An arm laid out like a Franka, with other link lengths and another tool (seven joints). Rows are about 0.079 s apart.
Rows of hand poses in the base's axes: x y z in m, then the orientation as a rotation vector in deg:
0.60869, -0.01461, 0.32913, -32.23, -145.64, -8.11
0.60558, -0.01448, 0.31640, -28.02, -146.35, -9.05
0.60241, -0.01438, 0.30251, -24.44, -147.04, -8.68
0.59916, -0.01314, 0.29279, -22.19, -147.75, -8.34
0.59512, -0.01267, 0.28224, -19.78, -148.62, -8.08
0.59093, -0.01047, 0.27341, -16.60, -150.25, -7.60
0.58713, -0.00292, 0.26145, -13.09, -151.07, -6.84
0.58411, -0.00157, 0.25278, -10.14, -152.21, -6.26
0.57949, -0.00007, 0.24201, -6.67, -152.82, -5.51
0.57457, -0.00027, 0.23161, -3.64, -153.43, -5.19
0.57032, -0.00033, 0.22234, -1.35, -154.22, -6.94
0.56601, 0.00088, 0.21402, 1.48, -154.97, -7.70
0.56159, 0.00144, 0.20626, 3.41, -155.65, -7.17
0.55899, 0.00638, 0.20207, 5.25, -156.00, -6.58
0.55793, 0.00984, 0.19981, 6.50, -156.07, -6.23
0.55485, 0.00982, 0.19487, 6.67, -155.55, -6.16
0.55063, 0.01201, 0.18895, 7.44, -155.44, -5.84
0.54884, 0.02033, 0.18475, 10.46, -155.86, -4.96
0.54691, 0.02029, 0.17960, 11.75, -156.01, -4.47
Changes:
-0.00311, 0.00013, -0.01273, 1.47, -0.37, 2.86
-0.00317, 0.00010, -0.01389, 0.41, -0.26, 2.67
-0.00325, 0.00124, -0.00972, 0.13, -0.45, 1.71
-0.00404, 0.00047, -0.01055, 0.19, -0.64, 1.81
-0.00419, 0.00220, -0.00883, 0.07, -1.35, 2.42
-0.00380, 0.00755, -0.01196, 0.03, -0.57, 2.66
-0.00302, 0.00135, -0.00867, 0.02, -0.99, 2.22
-0.00462, 0.00150, -0.01077, 0.03, -0.49, 2.59
-0.00492, -0.00020, -0.01040, 0.25, -0.58, 2.20
-0.00425, -0.00006, -0.00927, 1.58, -0.90, 1.31
-0.00431, 0.00121, -0.00832, 0.96, -0.87, 1.84
-0.00442, 0.00056, -0.00776, -0.09, -0.75, 1.40
-0.00260, 0.00494, -0.00419, -0.14, -0.44, 1.36
-0.00106, 0.00346, -0.00226, -0.06, -0.14, 0.92
-0.00308, -0.00002, -0.00494, -0.03, 0.51, 0.16
-0.00422, 0.00219, -0.00592, -0.11, 0.06, 0.60
-0.00179, 0.00832, -0.00420, -0.15, -0.65, 2.22
-0.00193, -0.00004, -0.00515, -0.14, -0.27, 0.96

